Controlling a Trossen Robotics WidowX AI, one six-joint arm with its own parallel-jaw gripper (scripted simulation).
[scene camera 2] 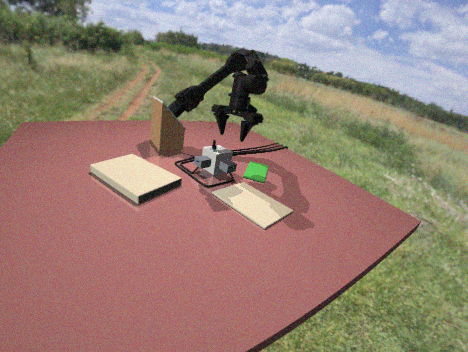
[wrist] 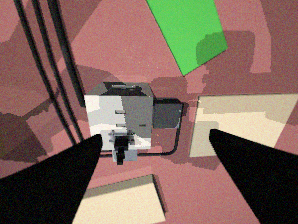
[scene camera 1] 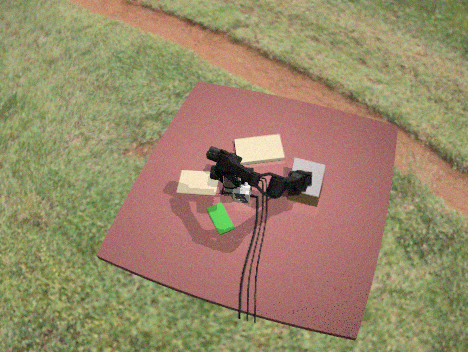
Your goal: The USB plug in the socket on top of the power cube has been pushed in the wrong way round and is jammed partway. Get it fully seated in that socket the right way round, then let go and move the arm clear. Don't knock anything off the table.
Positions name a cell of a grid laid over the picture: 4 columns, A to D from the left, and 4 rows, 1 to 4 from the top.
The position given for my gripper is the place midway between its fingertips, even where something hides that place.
Observation:
My gripper (scene camera 2: B2) is open, with nothing in its grasp.
My gripper is seen too in the wrist view (wrist: C3).

